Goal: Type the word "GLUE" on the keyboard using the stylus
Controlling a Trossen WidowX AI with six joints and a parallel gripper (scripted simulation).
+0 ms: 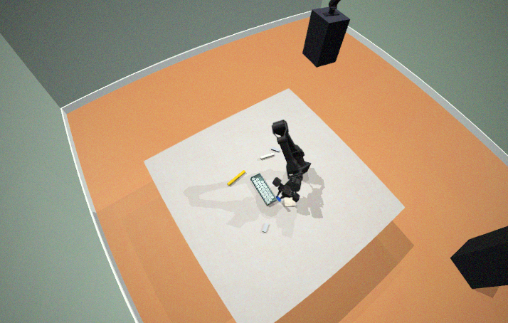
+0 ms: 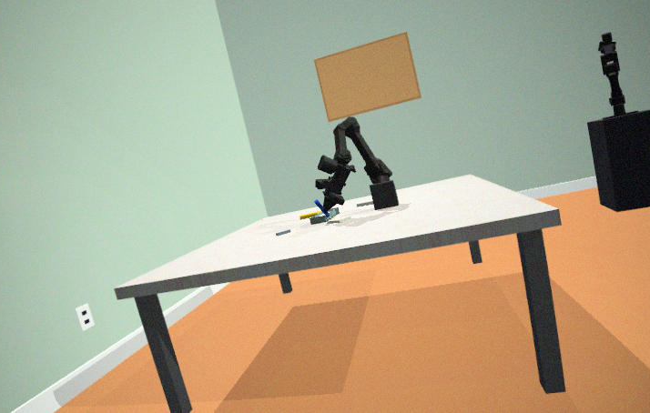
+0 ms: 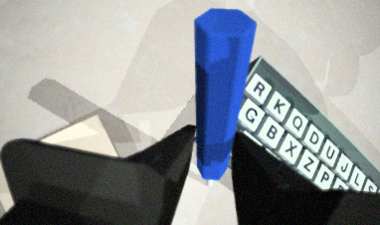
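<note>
Right now my gripper tip is 10 mm to the left of the blue stylus and 10 mm above it. The rest, counted from my gripper tip: cream block (70 mm behind, 40 mm to the left, 40 mm below); white bar (100 mm behind, 310 mm to the right, 40 mm below); yellow bar (160 mm ahead, 250 mm to the right, 40 mm below).
</note>
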